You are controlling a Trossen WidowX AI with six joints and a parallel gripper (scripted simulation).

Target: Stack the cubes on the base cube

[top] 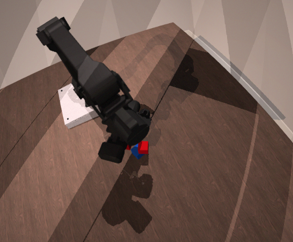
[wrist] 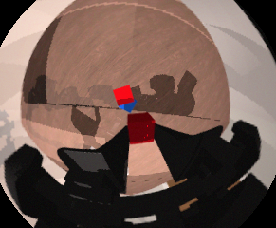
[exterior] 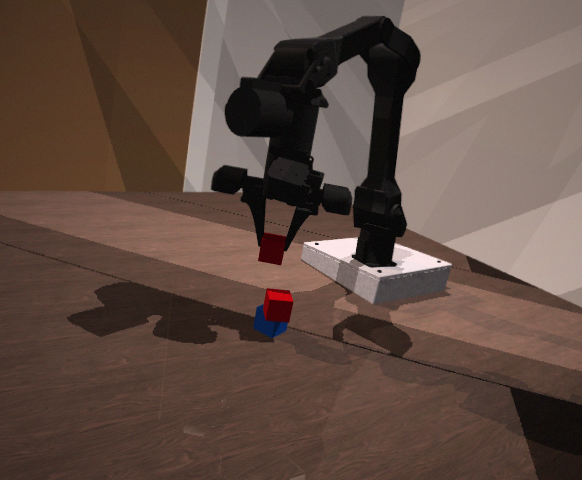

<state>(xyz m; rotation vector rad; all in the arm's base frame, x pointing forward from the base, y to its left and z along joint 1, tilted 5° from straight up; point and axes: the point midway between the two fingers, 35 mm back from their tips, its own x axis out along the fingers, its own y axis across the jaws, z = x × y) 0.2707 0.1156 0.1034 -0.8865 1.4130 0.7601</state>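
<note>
Now: gripper tip 5 cm to the right of the red cube and 7 cm above it. The rest, counted from my gripper tip: blue base cube (3 cm to the left, 10 cm below).
</note>
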